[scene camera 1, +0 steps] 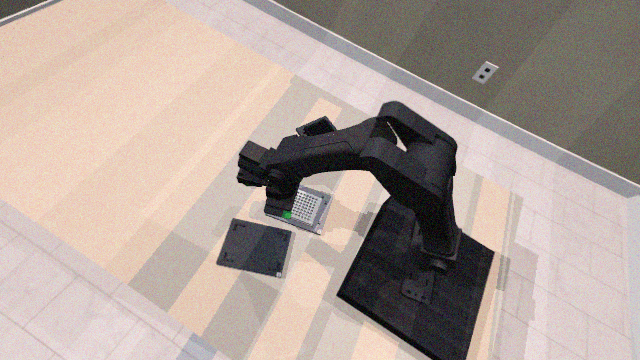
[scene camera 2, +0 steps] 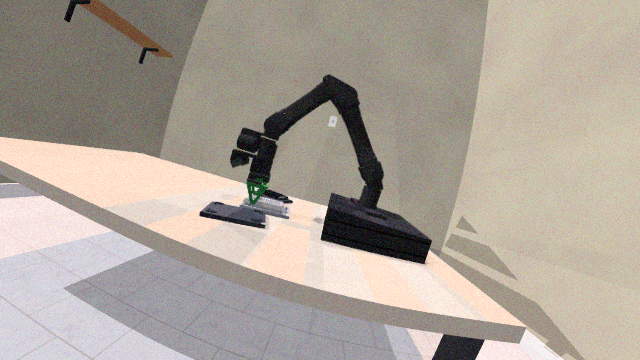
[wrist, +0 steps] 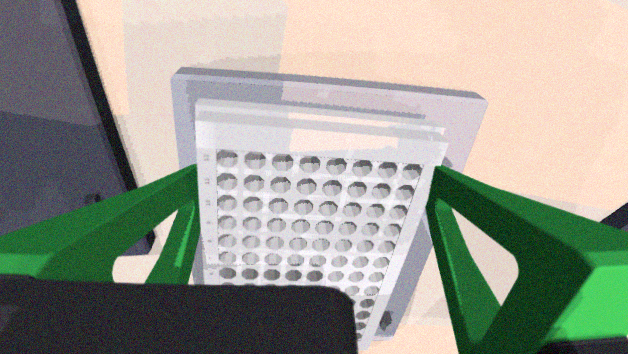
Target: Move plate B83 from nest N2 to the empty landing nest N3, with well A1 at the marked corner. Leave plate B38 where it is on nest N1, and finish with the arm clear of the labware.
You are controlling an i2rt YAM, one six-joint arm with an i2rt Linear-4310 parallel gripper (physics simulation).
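Observation:
A white well plate (scene camera 1: 307, 206) (scene camera 2: 270, 202) (wrist: 310, 215), taken as B83 though its label cannot be read, is between the green fingers of my gripper (scene camera 1: 287, 215) (scene camera 2: 256, 192) (wrist: 314, 177), which is shut on it. The plate is over the light grey nest (scene camera 1: 325, 205) (scene camera 2: 281, 213) (wrist: 460, 120), roughly in line with it. Whether it touches the nest is unclear. Row 12 faces the nest's far edge in the wrist view; well A1 is hidden. A dark nest (scene camera 1: 255, 247) (scene camera 2: 232, 214) (wrist: 45, 125) without a plate lies beside it. Which nest is N1, N2 or N3 cannot be read.
A dark boxy piece (scene camera 1: 317, 127) (scene camera 2: 277, 196) is behind the arm, partly hidden; whether it is a nest with plate B38 is unclear. The black arm base (scene camera 1: 370, 260) (scene camera 2: 375, 240) stands to the right. The front table edge (scene camera 2: 300, 290) runs along the near side.

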